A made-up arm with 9 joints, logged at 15 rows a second.
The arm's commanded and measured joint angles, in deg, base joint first. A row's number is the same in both.
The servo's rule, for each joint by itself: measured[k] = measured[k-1] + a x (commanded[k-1-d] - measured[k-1]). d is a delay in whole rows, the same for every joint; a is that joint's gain. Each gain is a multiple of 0.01, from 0.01 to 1. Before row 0 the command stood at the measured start. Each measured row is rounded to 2 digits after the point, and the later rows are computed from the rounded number. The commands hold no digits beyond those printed.
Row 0, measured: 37.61 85.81 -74.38 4.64 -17.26 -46.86 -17.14 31.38 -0.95
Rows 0 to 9, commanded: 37.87 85.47 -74.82 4.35 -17.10 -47.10 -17.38 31.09 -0.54; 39.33 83.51 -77.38 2.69 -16.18 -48.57 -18.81 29.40 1.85; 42.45 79.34 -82.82 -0.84 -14.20 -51.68 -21.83 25.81 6.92; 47.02 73.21 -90.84 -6.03 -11.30 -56.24 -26.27 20.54 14.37; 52.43 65.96 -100.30 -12.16 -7.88 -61.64 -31.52 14.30 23.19; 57.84 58.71 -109.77 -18.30 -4.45 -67.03 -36.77 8.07 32.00; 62.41 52.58 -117.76 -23.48 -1.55 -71.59 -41.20 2.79 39.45; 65.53 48.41 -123.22 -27.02 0.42 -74.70 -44.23 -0.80 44.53; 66.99 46.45 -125.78 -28.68 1.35 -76.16 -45.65 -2.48 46.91; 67.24 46.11 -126.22 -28.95 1.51 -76.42 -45.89 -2.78 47.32
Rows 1 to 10, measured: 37.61 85.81 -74.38 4.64 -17.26 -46.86 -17.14 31.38 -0.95; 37.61 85.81 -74.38 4.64 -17.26 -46.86 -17.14 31.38 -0.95; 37.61 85.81 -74.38 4.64 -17.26 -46.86 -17.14 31.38 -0.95; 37.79 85.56 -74.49 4.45 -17.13 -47.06 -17.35 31.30 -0.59; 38.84 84.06 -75.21 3.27 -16.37 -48.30 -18.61 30.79 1.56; 41.29 80.61 -77.11 0.52 -14.63 -51.07 -21.38 29.45 6.28; 45.19 75.21 -80.54 -3.87 -11.97 -55.31 -25.59 27.04 13.40; 50.11 68.46 -85.48 -9.42 -8.70 -60.50 -30.69 23.60 22.02; 55.37 61.34 -91.55 -15.37 -5.30 -65.85 -35.92 19.41 30.80; 60.16 54.95 -98.10 -20.80 -2.30 -70.56 -40.46 14.92 38.41
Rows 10 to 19, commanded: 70.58 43.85 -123.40 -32.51 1.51 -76.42 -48.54 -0.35 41.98; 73.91 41.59 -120.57 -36.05 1.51 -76.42 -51.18 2.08 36.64; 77.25 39.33 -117.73 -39.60 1.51 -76.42 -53.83 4.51 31.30; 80.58 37.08 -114.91 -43.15 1.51 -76.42 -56.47 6.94 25.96; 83.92 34.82 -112.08 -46.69 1.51 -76.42 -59.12 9.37 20.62; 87.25 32.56 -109.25 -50.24 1.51 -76.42 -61.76 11.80 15.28; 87.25 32.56 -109.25 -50.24 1.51 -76.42 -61.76 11.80 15.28; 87.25 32.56 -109.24 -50.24 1.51 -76.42 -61.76 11.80 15.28; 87.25 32.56 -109.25 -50.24 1.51 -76.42 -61.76 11.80 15.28; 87.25 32.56 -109.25 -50.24 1.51 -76.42 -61.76 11.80 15.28
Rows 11 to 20, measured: 63.81 50.18 -104.38 -24.97 -0.12 -73.95 -43.70 10.68 43.80; 65.97 47.46 -109.73 -27.46 1.06 -75.76 -45.38 7.13 46.54; 66.83 46.47 -113.85 -28.46 1.42 -76.30 -45.82 4.45 47.23; 69.38 44.56 -116.24 -31.17 1.49 -76.40 -48.16 3.15 42.61; 72.46 42.39 -117.32 -34.44 1.51 -76.42 -50.76 2.86 37.36; 75.72 40.16 -117.42 -37.90 1.51 -76.42 -53.40 3.31 32.03; 79.02 37.91 -116.79 -41.42 1.51 -76.42 -56.04 4.29 26.69; 82.35 35.65 -115.61 -44.95 1.51 -76.42 -58.69 5.66 21.35; 85.68 33.39 -114.02 -48.49 1.51 -76.42 -61.33 7.32 16.01; 86.75 32.78 -112.83 -49.66 1.51 -76.42 -61.70 8.53 15.37
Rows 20 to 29, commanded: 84.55 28.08 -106.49 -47.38 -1.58 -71.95 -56.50 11.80 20.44; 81.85 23.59 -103.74 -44.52 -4.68 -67.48 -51.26 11.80 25.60; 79.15 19.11 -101.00 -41.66 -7.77 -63.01 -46.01 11.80 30.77; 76.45 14.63 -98.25 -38.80 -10.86 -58.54 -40.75 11.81 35.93; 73.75 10.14 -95.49 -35.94 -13.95 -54.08 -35.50 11.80 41.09; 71.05 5.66 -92.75 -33.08 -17.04 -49.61 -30.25 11.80 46.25; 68.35 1.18 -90.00 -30.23 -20.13 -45.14 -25.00 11.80 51.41; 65.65 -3.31 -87.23 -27.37 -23.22 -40.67 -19.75 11.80 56.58; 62.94 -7.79 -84.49 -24.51 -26.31 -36.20 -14.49 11.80 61.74; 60.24 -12.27 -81.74 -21.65 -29.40 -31.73 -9.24 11.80 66.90
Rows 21 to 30, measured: 87.09 32.62 -111.93 -50.05 1.51 -76.42 -61.75 9.41 15.29; 87.20 32.58 -111.26 -50.18 1.51 -76.42 -61.76 10.06 15.28; 87.23 32.57 -110.76 -50.22 1.51 -76.42 -61.76 10.53 15.28; 85.41 29.29 -109.69 -48.32 -0.96 -72.75 -57.24 10.87 19.82; 82.99 25.13 -108.20 -45.77 -3.94 -68.43 -52.10 11.12 24.91; 80.38 20.74 -106.40 -43.02 -7.00 -63.99 -46.86 11.30 30.07; 77.71 16.28 -104.36 -40.19 -10.09 -59.52 -41.61 11.44 35.23; 75.02 11.80 -102.14 -37.34 -13.18 -55.06 -36.36 11.54 40.39; 72.32 7.32 -99.79 -34.49 -16.27 -50.59 -31.11 11.61 45.55; 69.62 2.84 -97.34 -31.64 -19.36 -46.12 -25.86 11.66 50.71
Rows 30 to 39, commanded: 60.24 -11.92 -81.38 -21.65 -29.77 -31.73 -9.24 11.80 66.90; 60.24 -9.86 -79.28 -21.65 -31.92 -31.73 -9.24 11.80 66.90; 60.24 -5.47 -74.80 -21.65 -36.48 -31.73 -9.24 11.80 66.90; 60.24 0.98 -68.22 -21.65 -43.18 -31.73 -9.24 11.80 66.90; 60.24 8.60 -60.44 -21.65 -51.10 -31.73 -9.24 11.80 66.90; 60.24 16.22 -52.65 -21.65 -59.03 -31.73 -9.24 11.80 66.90; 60.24 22.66 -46.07 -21.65 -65.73 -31.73 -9.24 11.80 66.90; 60.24 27.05 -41.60 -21.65 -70.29 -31.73 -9.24 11.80 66.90; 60.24 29.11 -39.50 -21.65 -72.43 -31.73 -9.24 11.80 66.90; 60.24 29.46 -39.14 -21.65 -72.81 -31.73 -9.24 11.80 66.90
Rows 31 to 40, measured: 66.92 -1.65 -94.81 -28.78 -22.45 -41.65 -20.61 11.70 55.88; 64.21 -6.13 -92.23 -25.92 -25.54 -37.18 -15.35 11.73 61.04; 61.51 -10.61 -89.61 -23.06 -28.63 -32.71 -10.10 11.75 66.20; 60.65 -11.57 -87.55 -22.12 -29.54 -31.91 -9.36 11.76 66.82; 60.37 -10.32 -85.48 -21.81 -31.44 -31.76 -9.26 11.77 66.89; 60.28 -6.78 -82.81 -21.70 -35.47 -31.74 -9.24 11.78 66.90; 60.25 -1.12 -79.16 -21.67 -41.64 -31.73 -9.24 11.79 66.90; 60.24 5.98 -74.48 -21.66 -49.21 -31.73 -9.24 11.79 66.90; 60.24 13.46 -69.02 -21.65 -57.07 -31.73 -9.24 11.79 66.90; 60.24 20.18 -63.28 -21.65 -64.00 -31.73 -9.24 11.79 66.90
